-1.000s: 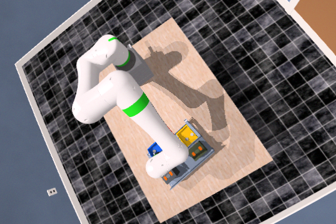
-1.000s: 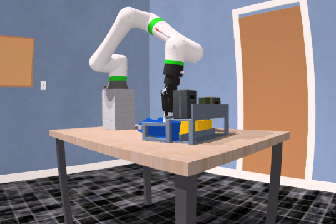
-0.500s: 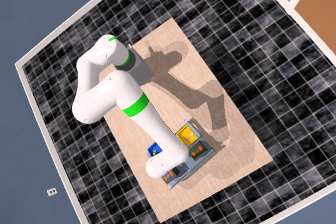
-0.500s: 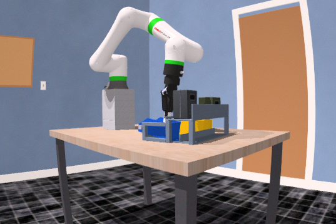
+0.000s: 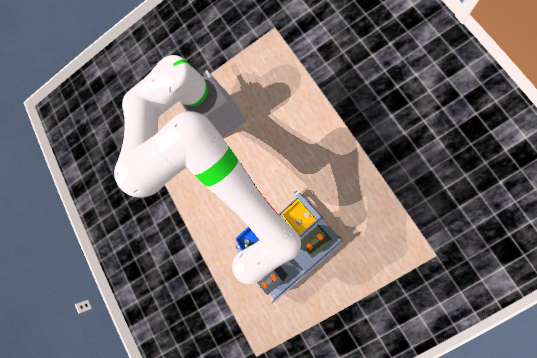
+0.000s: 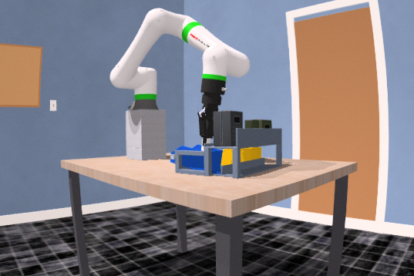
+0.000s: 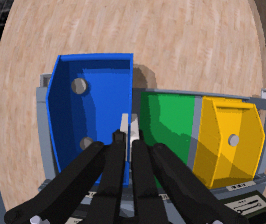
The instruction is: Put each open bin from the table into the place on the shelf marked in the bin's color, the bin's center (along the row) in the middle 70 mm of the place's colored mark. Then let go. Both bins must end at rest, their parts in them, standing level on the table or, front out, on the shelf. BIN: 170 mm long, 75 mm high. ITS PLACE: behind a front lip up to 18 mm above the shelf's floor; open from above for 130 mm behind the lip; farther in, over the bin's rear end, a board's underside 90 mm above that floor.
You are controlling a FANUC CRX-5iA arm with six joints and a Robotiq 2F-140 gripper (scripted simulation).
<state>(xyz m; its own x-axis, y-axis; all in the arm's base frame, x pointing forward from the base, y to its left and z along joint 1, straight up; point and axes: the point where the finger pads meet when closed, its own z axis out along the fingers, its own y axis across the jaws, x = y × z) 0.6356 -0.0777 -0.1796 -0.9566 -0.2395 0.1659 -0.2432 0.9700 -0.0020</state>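
The blue bin lies 50 mm to the right of my hand and 40 mm below it. Round my hand: yellow bin (190 mm to the left, 50 mm below); then dark box (150 mm ahead, 70 mm above, 20 mm to the right).
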